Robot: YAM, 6 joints.
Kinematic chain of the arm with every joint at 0, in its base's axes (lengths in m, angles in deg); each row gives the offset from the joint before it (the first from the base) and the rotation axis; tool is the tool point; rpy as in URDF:
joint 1: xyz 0 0 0.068 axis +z
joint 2: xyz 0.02 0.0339 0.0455 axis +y
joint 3: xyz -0.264 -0.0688 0 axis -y
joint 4: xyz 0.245 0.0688 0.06 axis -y
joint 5: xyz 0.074 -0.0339 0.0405 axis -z
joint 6: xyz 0.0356 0 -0.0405 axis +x
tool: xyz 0 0 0 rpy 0 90 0
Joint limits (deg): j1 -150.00..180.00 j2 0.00..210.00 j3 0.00..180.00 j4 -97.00..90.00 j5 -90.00..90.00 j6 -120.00..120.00
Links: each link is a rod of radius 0.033 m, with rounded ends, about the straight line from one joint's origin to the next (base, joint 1, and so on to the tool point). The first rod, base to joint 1, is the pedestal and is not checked.
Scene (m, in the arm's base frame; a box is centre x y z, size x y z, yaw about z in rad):
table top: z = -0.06
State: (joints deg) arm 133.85 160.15 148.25 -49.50 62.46 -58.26
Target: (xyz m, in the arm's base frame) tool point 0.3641 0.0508 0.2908
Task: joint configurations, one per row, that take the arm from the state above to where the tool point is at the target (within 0.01 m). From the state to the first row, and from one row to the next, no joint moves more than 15 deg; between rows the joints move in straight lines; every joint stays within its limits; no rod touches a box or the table.
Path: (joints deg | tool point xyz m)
1: 120.41 154.86 143.33 -53.49 62.62 -58.26 | -0.2507 0.4896 0.1536
2: 106.98 149.57 138.41 -57.47 62.79 -58.26 | -0.1252 0.5185 0.1746
3: 93.54 144.28 133.49 -61.46 62.95 -58.26 | -0.0001 0.5147 0.1948
4: 80.11 138.99 128.58 -65.45 63.12 -58.26 | 0.1160 0.4803 0.2141
5: 66.67 133.70 123.66 -69.43 63.28 -58.26 | 0.2155 0.4195 0.2322
6: 53.24 128.41 118.74 -73.42 63.44 -58.26 | 0.2927 0.3386 0.2491
7: 39.80 123.12 113.82 -77.41 63.61 -58.26 | 0.3438 0.2449 0.2646
8: 26.37 117.83 108.90 -81.39 63.77 -58.26 | 0.3673 0.1464 0.2785
9: 12.93 112.54 103.98 -85.38 63.93 -58.26 | 0.3641 0.0508 0.2908

